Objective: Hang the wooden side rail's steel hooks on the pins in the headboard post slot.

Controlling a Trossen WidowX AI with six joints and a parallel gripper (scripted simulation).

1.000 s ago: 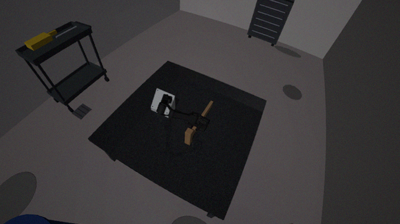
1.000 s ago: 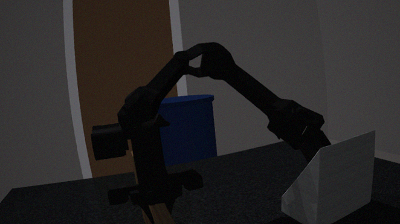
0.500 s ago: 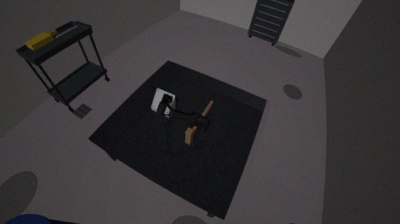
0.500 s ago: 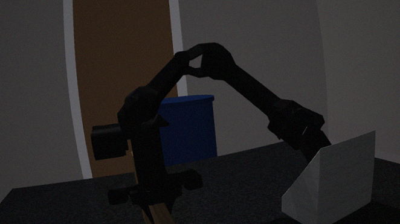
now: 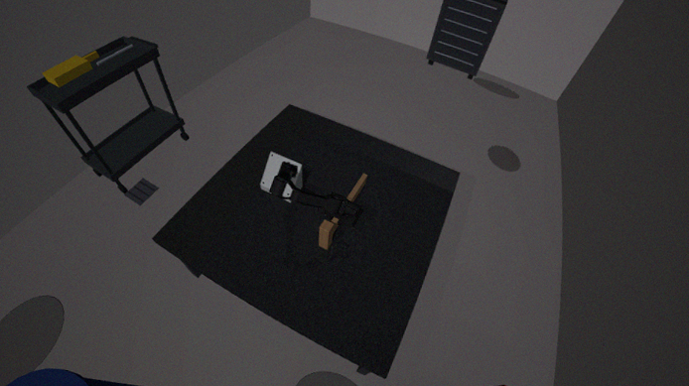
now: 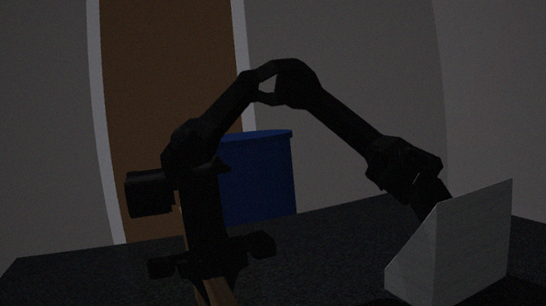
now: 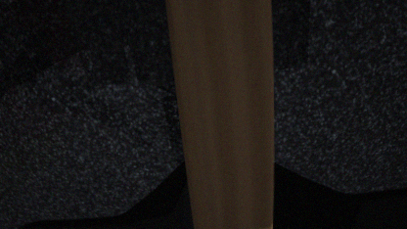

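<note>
My gripper tip is 100 mm to the left of the wooden headboard post, 40 mm below it and 10 mm past it.
</note>
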